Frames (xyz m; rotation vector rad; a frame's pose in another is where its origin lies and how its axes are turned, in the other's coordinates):
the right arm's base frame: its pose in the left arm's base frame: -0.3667 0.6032 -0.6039 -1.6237 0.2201 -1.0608
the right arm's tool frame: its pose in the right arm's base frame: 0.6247 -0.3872 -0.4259 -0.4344 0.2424 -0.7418
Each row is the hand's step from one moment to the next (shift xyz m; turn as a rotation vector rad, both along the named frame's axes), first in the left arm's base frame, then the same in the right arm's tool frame.
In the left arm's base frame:
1: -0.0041 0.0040 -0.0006 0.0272 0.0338 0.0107
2: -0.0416 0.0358 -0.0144 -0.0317 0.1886 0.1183
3: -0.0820 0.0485 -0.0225 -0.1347 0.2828 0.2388
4: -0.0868 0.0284 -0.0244 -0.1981 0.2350 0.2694
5: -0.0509 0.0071 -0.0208 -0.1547 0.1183 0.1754
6: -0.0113 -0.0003 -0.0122 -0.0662 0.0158 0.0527
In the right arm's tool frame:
1: -0.0020 -0.0046 -0.0028 0.0048 -0.0273 0.0350
2: -0.0272 -0.0400 -0.0296 0.0638 -0.2150 0.0170
3: -0.0425 -0.0600 -0.0647 0.1454 -0.3610 -0.0604
4: -0.0398 -0.0420 -0.0747 0.1799 -0.3410 -0.1356
5: -0.0272 -0.0140 -0.0462 0.1230 -0.1963 -0.1225
6: -0.0129 0.0007 -0.0105 0.0397 -0.0457 -0.0612

